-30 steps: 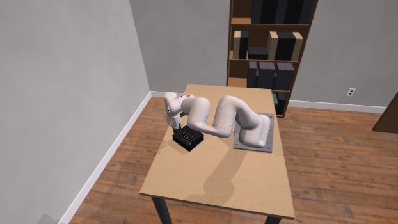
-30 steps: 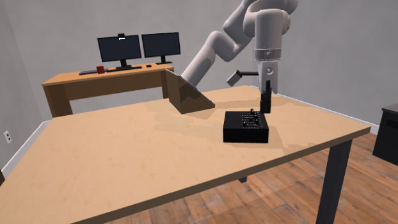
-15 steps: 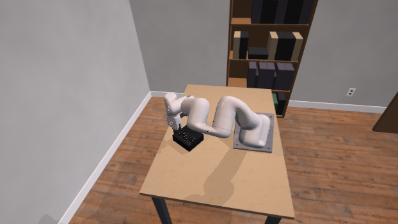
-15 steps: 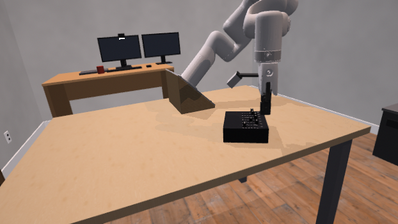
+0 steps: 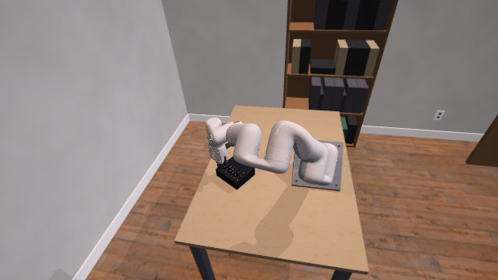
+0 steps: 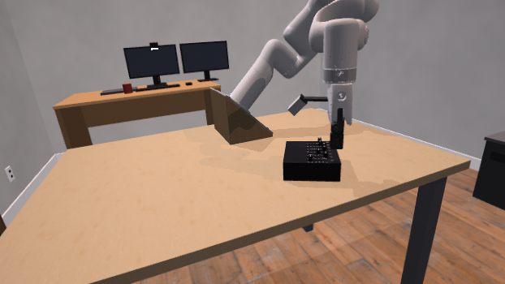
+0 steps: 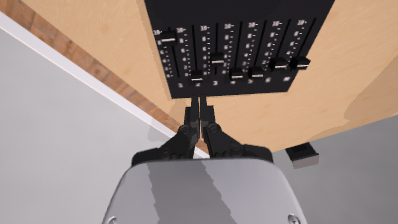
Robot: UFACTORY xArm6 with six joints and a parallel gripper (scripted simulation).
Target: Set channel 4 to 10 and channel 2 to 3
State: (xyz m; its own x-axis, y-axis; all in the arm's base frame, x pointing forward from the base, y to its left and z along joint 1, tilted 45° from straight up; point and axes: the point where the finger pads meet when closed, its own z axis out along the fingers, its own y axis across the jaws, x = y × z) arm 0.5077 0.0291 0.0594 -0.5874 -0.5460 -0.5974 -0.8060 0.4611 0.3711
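My hand is 40 mm above the channel 2 cap, 20 mm to the left of it and 10 mm past it. Also, from my hand: channel 3 cap (40 mm below, 40 mm behind, 20 mm to the right); then channel 4 cap (50 mm behind, 40 mm below); then channel 1 cap (70 mm to the right, 40 mm below, 20 mm behind).
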